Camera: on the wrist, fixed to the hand. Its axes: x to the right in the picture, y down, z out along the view.
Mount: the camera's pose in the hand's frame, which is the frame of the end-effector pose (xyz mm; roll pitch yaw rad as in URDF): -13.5 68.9 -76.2 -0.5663 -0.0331 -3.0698
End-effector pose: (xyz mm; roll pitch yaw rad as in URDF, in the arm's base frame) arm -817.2 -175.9 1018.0 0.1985 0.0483 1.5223
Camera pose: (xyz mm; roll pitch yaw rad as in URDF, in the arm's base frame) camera -900.5 -188.3 957.6 -0.7680 -0.0665 -1.5422
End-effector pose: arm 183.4 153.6 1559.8 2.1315 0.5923 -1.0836
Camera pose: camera 228.6 127.8 1649.4 -2.6905 -0.5139 2.0464
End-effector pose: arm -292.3 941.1 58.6 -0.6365 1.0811 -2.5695
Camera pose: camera -205.6 984.9 22.4 -0.0121 -1.1488 0.6650
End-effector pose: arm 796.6 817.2 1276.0 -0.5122 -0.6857 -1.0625
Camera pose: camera 842.2 782.0 1189.9 -0.0183 0.6208 2.1360
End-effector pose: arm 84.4 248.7 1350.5 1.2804 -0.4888 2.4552
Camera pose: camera 50.9 156.3 1383.2 -1.8152 0.5473 -0.6252
